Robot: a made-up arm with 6 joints. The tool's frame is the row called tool.
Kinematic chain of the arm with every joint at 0, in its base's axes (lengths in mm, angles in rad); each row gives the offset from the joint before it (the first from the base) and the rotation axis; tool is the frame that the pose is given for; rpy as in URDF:
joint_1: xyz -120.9 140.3 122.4 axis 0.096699 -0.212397 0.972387
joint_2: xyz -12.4 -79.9 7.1 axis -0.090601 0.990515 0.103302
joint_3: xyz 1.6 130.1 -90 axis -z
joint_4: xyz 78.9 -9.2 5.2 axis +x
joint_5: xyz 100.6 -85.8 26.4 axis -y
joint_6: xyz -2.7 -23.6 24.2 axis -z
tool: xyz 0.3 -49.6 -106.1 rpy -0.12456 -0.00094 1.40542
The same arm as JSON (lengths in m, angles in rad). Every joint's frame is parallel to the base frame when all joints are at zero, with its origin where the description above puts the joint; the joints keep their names.
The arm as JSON. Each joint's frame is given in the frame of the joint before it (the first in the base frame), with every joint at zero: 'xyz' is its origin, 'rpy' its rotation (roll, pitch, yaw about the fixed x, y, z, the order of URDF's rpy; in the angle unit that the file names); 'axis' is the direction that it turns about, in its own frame. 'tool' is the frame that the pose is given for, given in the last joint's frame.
{"units": {"length": "m", "angle": "rad"}, "joints": [
  {"name": "joint_1", "type": "revolute", "origin": {"xyz": [-0.1209, 0.1403, 0.1224], "rpy": [0.0, 0.0, 0.0]}, "axis": [0.096699, -0.212397, 0.972387]},
  {"name": "joint_2", "type": "revolute", "origin": {"xyz": [-0.0124, -0.0799, 0.0071], "rpy": [0.0, 0.0, 0.0]}, "axis": [-0.090601, 0.990515, 0.103302]},
  {"name": "joint_3", "type": "revolute", "origin": {"xyz": [0.0016, 0.1301, -0.09], "rpy": [0.0, 0.0, 0.0]}, "axis": [0.0, 0.0, -1.0]},
  {"name": "joint_4", "type": "revolute", "origin": {"xyz": [0.0789, -0.0092, 0.0052], "rpy": [0.0, 0.0, 0.0]}, "axis": [1.0, 0.0, 0.0]},
  {"name": "joint_5", "type": "revolute", "origin": {"xyz": [0.1006, -0.0858, 0.0264], "rpy": [0.0, 0.0, 0.0]}, "axis": [0.0, -1.0, 0.0]},
  {"name": "joint_6", "type": "revolute", "origin": {"xyz": [-0.0027, -0.0236, 0.0242], "rpy": [0.0, 0.0, 0.0]}, "axis": [0.0, 0.0, -1.0]}
], "tool": {"origin": {"xyz": [0.0003, -0.0496, -0.1061], "rpy": [-0.1246, -0.0009, 1.4054]}}}

